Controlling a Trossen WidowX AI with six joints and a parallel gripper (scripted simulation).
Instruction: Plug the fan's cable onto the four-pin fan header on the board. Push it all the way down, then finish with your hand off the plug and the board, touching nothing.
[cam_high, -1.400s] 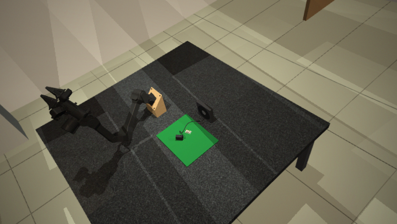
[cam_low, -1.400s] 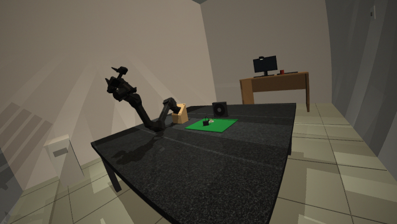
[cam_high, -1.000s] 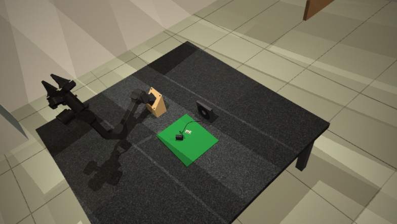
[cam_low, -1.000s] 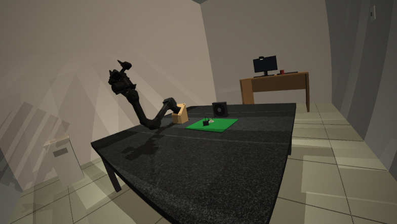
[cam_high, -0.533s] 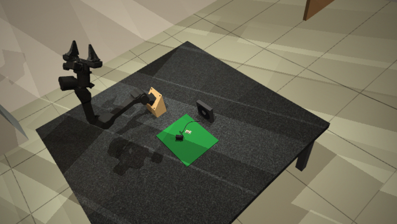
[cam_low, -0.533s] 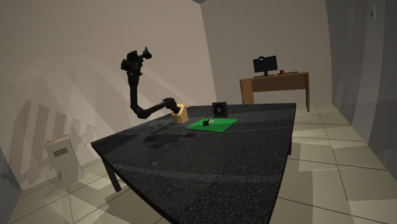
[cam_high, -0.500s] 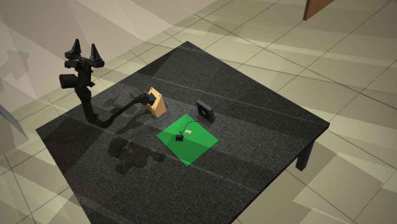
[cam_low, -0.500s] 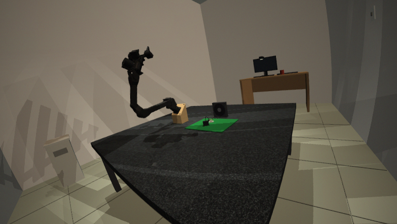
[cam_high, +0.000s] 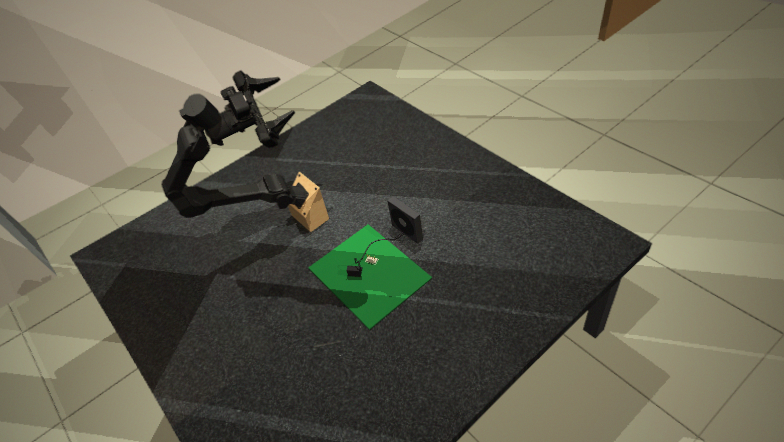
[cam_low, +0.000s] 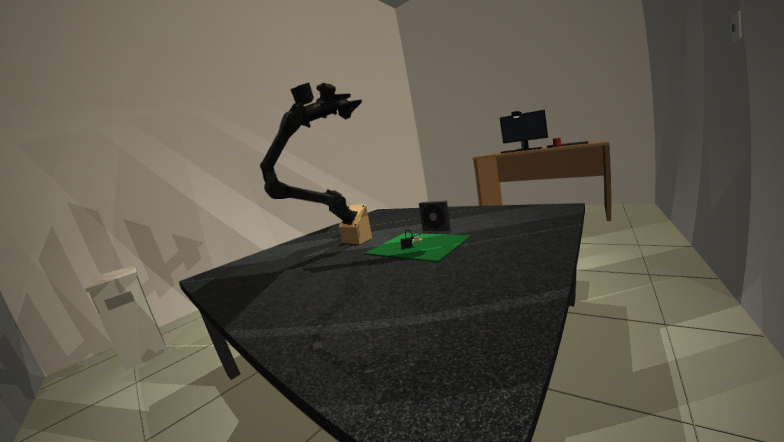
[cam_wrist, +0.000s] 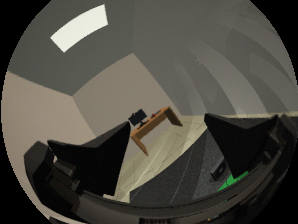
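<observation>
The dark fan plug lies 550 mm below my gripper tip, 150 mm ahead of it and 20 mm to the right of it. Round my gripper tip: black fan 510 mm below, 190 mm to the left, 120 mm ahead; then green board 580 mm below, 180 mm ahead, 10 mm to the left.
</observation>
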